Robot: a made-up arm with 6 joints. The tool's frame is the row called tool. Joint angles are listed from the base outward.
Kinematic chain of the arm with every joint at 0, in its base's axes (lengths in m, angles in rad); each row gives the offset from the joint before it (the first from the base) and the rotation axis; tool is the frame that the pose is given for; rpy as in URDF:
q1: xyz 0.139 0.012 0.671 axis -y
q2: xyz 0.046 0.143 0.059 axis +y
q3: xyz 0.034 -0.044 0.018 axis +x
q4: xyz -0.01 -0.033 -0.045 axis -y
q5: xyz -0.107 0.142 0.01 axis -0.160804 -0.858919 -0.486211
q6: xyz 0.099 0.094 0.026 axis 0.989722 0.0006 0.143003
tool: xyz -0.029 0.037 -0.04 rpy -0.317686 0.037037 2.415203
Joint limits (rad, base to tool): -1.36..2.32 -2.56..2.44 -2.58..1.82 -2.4..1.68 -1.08..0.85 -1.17..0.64
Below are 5 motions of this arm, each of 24 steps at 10 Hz.
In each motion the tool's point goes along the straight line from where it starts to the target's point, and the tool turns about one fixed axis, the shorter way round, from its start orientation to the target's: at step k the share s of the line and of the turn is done. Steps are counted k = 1, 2, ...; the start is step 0. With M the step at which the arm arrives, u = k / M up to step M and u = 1 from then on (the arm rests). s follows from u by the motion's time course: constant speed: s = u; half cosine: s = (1 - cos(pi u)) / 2; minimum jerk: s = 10 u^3 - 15 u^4 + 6 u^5.
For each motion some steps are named. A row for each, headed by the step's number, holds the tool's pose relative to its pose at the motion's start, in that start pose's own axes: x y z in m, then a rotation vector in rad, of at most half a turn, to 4 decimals.
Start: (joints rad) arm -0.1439 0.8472 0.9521 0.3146 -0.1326 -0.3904
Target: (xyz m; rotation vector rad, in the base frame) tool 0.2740 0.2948 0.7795 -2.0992 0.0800 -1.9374
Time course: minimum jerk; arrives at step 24
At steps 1, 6, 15, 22, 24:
1: 0.0000 0.0000 0.0000 0.0008 -0.0005 0.0005
6: -0.0031 0.0043 -0.0035 0.1285 -0.0833 0.0815
15: -0.0220 0.0304 -0.0247 0.9000 -0.5834 0.5704
22: -0.0302 0.0418 -0.0340 1.2354 -0.8008 0.7829
24: -0.0304 0.0420 -0.0341 1.2417 -0.8049 0.7869

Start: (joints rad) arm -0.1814 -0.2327 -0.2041 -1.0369 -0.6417 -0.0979
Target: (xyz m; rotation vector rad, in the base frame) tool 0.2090 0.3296 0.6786 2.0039 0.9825 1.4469
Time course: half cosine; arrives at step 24
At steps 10, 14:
10: -0.0193 -0.0016 0.0173 0.2002 -0.1125 -0.1102
14: -0.0328 -0.0027 0.0293 0.3401 -0.1911 -0.1871

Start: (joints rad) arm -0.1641 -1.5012 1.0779 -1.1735 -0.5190 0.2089
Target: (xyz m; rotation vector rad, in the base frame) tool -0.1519 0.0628 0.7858 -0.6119 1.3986 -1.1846
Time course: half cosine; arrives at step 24
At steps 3, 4, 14, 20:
3: 0.0061 0.0026 0.0000 -0.0281 -0.0064 0.0382
4: 0.0107 0.0047 0.0000 -0.0495 -0.0113 0.0672
14: 0.1002 0.0438 0.0003 -0.4647 -0.1066 0.6315
20: 0.1485 0.0649 0.0004 -0.6889 -0.1580 0.9361

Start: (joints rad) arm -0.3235 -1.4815 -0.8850 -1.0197 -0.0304 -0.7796
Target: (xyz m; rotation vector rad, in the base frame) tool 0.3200 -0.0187 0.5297 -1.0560 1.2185 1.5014
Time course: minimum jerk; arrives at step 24
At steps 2, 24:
2: -0.0003 -0.0002 -0.0013 -0.0012 0.0025 0.0002
24: -0.0517 -0.0422 -0.2560 -0.2449 0.4971 0.0309

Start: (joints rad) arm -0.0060 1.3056 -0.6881 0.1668 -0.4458 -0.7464
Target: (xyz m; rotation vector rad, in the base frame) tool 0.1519 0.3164 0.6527 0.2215 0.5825 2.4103
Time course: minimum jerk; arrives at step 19
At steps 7, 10, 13, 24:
7: -0.0399 0.0042 0.0336 -0.2395 0.0362 -0.2487
10: -0.0830 0.0087 0.0699 -0.4974 0.0751 -0.5166
13: -0.1232 0.0129 0.1037 -0.7384 0.1116 -0.7669
24: -0.1510 0.0158 0.1272 -0.9055 0.1368 -0.9405

